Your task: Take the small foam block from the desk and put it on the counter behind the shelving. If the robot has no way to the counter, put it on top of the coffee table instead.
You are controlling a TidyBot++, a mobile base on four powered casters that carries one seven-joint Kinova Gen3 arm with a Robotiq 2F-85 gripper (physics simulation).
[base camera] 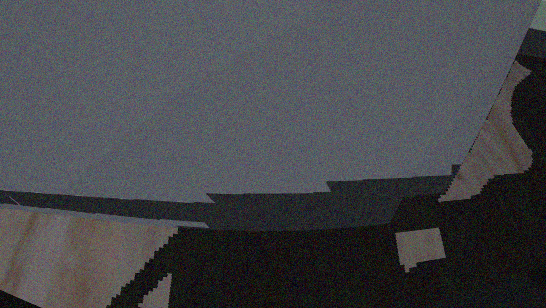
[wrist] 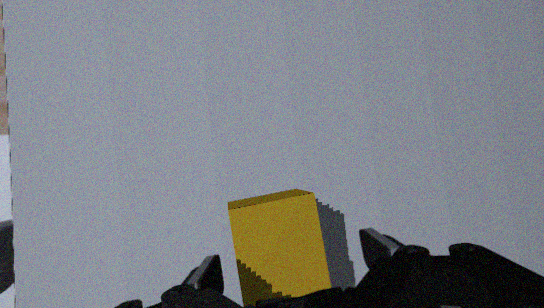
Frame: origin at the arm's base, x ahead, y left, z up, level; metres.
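Where they show: gripper, fingertip midpoint: (wrist: 291, 257).
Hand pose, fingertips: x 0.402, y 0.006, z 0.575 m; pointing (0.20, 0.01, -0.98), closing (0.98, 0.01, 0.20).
Note:
After its pixels a point has its place.
The small yellow foam block (wrist: 280, 225) {z 0.558, x 0.401, y 0.022 m} rests on a flat, pale grey surface (wrist: 150, 125) {z 0.513, x 0.318, y 0.110 m} in the wrist view, low and near the middle, with a dark shadow along its right side. My gripper (wrist: 291, 257) {z 0.575, x 0.402, y 0.006 m} is open, with one fingertip apart from the block on each side. The black gripper body covers the block's near end. The block does not show in the base view. I cannot tell from these frames whether the grey surface is the counter or the coffee table.
A large grey panel (base camera: 250, 100) {z -0.152, x 0.239, y 0.013 m} fills the upper base view, very close. Wood-patterned floor (base camera: 75, 260) {z -0.396, x 0.243, y 0.292 m} shows at lower left, with dark shadow beside it. In the wrist view the pale surface ends at the far left, where a black part (wrist: 5, 255) shows beyond its edge.

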